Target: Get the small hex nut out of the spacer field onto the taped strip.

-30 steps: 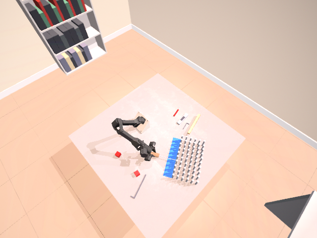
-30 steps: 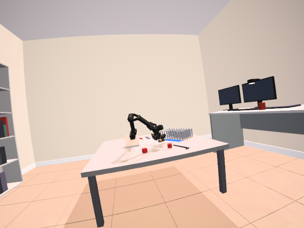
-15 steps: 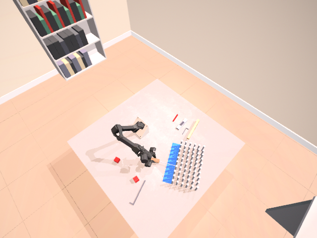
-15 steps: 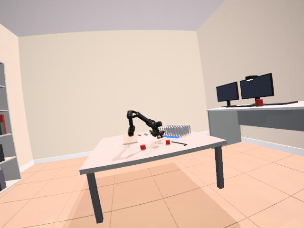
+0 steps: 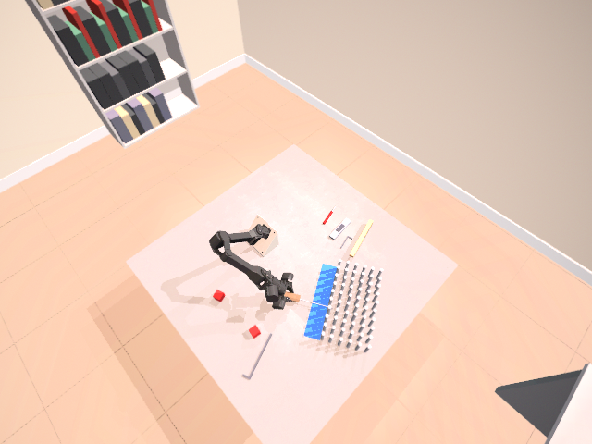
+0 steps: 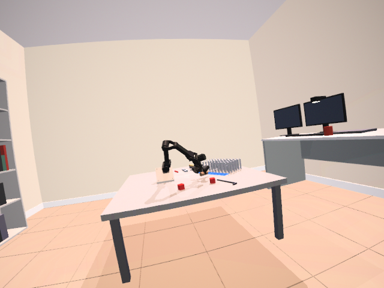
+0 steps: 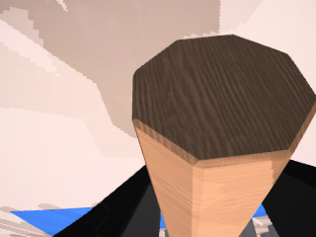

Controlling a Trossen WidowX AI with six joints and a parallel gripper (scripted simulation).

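Right now my gripper tip is 110 mm short of the blue taped strip, 100 mm to the right of it and 30 mm above it. From my gripper tip the other things lie so: grey block (490 mm to the left, 90 mm behind, 10 mm below).
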